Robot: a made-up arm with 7 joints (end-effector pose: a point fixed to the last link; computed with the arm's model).
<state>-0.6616 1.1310 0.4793 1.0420 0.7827 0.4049 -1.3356</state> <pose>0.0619 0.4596 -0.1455 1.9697 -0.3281 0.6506</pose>
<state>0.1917 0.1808 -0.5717 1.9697 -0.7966 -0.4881 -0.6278</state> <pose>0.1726 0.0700 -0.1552 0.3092 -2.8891 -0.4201</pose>
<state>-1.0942 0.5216 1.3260 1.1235 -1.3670 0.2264 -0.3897</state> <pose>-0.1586 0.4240 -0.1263 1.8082 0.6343 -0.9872</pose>
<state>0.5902 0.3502 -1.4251 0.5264 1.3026 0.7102 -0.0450</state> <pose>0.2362 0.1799 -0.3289 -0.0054 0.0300 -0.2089</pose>
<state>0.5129 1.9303 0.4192 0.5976 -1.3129 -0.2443 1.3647</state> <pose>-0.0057 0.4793 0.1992 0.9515 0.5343 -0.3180</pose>
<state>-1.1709 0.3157 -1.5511 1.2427 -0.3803 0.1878 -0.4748</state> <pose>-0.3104 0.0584 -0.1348 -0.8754 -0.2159 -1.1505</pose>
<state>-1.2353 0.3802 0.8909 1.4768 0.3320 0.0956 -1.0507</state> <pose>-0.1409 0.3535 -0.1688 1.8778 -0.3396 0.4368</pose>
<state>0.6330 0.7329 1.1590 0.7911 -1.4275 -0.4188 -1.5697</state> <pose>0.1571 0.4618 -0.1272 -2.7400 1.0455 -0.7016</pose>
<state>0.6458 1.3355 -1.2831 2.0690 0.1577 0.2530 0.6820</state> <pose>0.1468 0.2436 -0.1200 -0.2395 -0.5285 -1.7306</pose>
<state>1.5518 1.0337 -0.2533 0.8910 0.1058 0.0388 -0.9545</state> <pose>0.2146 0.4150 0.1318 1.6772 -1.9889 1.3010</pose>
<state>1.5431 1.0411 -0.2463 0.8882 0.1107 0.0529 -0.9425</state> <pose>0.2130 0.4174 0.1300 1.6751 -1.9640 1.2933</pose>
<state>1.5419 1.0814 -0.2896 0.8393 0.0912 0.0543 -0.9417</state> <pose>0.2079 0.4296 0.1228 1.7723 -1.8728 1.2443</pose>
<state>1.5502 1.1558 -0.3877 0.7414 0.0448 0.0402 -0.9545</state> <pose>0.1957 0.4523 0.1088 1.9655 -1.6991 1.1475</pose>
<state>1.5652 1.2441 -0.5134 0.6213 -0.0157 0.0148 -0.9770</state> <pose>0.1741 0.4792 0.0905 2.1842 -1.4724 1.0191</pose>
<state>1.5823 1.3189 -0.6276 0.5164 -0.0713 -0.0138 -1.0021</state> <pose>0.1493 0.5009 0.0739 2.3543 -1.2636 0.8947</pose>
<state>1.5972 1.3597 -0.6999 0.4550 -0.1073 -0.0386 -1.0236</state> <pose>0.1330 0.5121 0.0642 2.4477 -1.1461 0.8134</pose>
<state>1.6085 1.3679 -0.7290 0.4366 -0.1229 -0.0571 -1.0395</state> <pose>0.1293 0.5146 0.0618 2.4835 -1.1271 0.7833</pose>
